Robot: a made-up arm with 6 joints.
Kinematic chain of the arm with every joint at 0, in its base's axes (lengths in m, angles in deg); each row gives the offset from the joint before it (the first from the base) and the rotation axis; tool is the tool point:
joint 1: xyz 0 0 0.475 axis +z
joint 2: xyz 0.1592 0 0 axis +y
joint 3: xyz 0 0 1.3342 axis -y
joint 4: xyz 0 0 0.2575 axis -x
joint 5: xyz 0.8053 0 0 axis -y
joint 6: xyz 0.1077 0 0 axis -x
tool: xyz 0 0 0
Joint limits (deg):
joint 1: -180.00..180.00
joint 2: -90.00..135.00
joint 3: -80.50..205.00
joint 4: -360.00..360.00
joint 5: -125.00..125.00
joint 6: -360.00..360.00
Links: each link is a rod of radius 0.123 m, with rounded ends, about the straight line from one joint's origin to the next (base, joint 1, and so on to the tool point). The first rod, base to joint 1, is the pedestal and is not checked.
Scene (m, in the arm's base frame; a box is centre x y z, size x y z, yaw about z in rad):
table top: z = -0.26
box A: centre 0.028 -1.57 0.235 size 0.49 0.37 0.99 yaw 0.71
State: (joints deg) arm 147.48 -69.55 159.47 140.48 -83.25 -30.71
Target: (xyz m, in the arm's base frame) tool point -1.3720 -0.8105 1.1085
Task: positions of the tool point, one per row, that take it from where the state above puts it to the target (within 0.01 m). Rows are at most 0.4 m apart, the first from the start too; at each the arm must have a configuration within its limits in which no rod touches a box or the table.
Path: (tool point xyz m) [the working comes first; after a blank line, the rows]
Joints at the target: 28.42 -43.71 135.30 145.70 -80.11 -30.71
Straight joint move there: touches box A.

1: 1.0389 -0.9471 0.3381
2: 0.8055 -1.1485 0.5771
3: 0.5221 -1.2599 0.8121
4: 0.2257 -1.2700 1.0378
5: -0.0458 -1.1820 1.2489
6: -0.3702 -1.2396 1.2236
7: -0.7198 -1.2003 1.1913
8: -1.0644 -1.0564 1.1530
9: -1.3720 -0.8104 1.1086

